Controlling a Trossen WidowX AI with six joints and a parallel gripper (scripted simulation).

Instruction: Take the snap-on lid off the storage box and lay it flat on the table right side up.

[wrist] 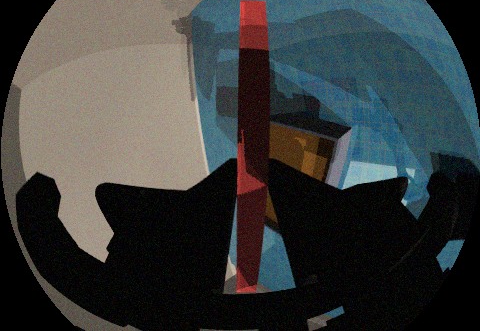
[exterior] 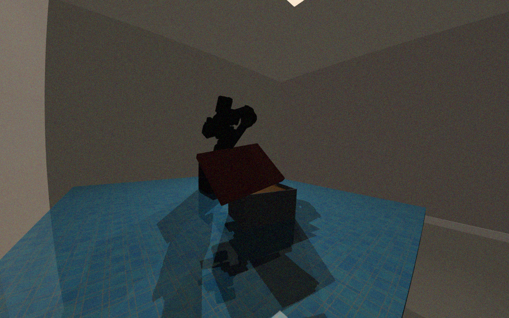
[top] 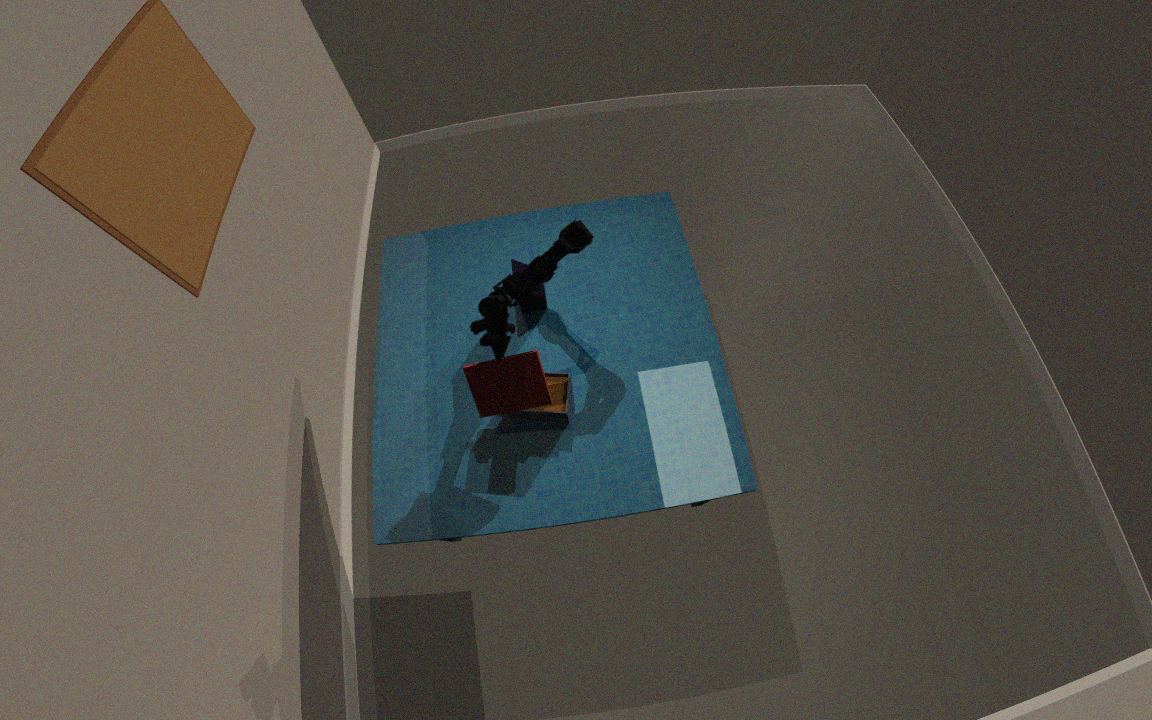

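The red lid lies 60 mm ahead of my gripper tip, 50 mm below it and 10 mm to the left of it. Round my gripper tip: storage box 180 mm below, 90 mm to the left, 70 mm ahead.
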